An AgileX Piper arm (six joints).
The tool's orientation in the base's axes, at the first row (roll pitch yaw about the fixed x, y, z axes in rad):
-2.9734, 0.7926, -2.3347
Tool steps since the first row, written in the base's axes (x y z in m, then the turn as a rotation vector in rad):
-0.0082, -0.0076, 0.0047, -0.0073, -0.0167, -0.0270
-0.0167, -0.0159, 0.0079, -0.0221, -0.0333, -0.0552
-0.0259, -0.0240, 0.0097, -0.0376, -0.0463, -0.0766
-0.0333, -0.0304, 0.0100, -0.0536, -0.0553, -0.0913
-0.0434, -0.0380, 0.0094, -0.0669, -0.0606, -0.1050
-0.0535, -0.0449, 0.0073, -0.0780, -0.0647, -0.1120
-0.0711, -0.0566, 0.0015, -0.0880, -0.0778, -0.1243
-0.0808, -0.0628, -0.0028, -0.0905, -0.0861, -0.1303
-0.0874, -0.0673, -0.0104, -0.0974, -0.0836, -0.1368
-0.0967, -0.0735, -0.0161, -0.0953, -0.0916, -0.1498
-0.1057, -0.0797, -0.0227, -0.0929, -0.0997, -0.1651
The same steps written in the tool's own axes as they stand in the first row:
0.0045, -0.0012, -0.0112, 0.0312, -0.0051, 0.0077
0.0105, -0.0026, -0.0218, 0.0669, -0.0052, 0.0118
0.0178, -0.0033, -0.0318, 0.0963, -0.0029, 0.0121
0.0245, -0.0036, -0.0390, 0.1191, 0.0020, 0.0090
0.0336, -0.0030, -0.0477, 0.1380, 0.0079, 0.0084
0.0435, -0.0017, -0.0551, 0.1504, 0.0126, 0.0049
0.0622, 0.0011, -0.0663, 0.1707, 0.0102, 0.0022
0.0731, 0.0030, -0.0716, 0.1804, 0.0061, 0.0016
0.0840, 0.0045, -0.0721, 0.1871, 0.0132, 0.0029
0.0957, 0.0063, -0.0763, 0.1994, 0.0072, 0.0100
0.1079, 0.0080, -0.0796, 0.2132, 0.0013, 0.0189

